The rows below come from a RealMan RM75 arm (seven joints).
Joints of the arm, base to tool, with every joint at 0 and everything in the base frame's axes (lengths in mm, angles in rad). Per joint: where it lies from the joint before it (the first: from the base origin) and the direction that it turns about. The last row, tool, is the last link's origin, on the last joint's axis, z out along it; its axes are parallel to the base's.
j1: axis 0 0 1 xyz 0 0 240.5
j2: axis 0 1 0 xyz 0 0 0
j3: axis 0 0 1 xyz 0 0 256
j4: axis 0 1 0 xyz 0 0 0
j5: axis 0 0 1 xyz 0 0 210
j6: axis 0 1 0 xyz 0 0 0
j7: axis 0 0 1 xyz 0 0 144
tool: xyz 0 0 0
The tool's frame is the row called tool.
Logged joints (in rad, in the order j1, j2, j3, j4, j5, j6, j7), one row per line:
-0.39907 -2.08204 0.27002 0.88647 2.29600 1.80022 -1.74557
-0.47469 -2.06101 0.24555 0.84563 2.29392 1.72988 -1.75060
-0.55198 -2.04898 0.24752 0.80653 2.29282 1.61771 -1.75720
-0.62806 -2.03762 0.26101 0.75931 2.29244 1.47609 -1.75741
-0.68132 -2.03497 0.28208 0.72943 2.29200 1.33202 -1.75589
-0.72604 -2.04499 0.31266 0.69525 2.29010 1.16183 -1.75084
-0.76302 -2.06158 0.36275 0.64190 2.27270 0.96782 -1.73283
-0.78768 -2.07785 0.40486 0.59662 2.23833 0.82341 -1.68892
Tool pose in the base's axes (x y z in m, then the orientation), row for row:
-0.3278 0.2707 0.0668 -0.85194 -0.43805 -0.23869 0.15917
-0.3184 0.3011 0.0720 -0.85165 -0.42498 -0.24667 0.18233
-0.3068 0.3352 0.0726 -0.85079 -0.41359 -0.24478 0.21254
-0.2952 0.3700 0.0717 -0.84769 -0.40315 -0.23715 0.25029
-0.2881 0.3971 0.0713 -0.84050 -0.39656 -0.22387 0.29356
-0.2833 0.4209 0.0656 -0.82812 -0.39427 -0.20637 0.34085
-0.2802 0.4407 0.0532 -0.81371 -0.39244 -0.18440 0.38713
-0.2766 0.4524 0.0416 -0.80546 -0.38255 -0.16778 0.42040
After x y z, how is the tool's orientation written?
As a quaternion, x y z w.
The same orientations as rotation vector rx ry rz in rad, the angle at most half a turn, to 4 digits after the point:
-2.4351 -1.2521 -0.6823
-2.4035 -1.1994 -0.6961
-2.3624 -1.1484 -0.6797
-2.3077 -1.0975 -0.6456
-2.2383 -1.0561 -0.5962
-2.1546 -1.0258 -0.5369
-2.0709 -0.9988 -0.4693
-2.0185 -0.9587 -0.4205

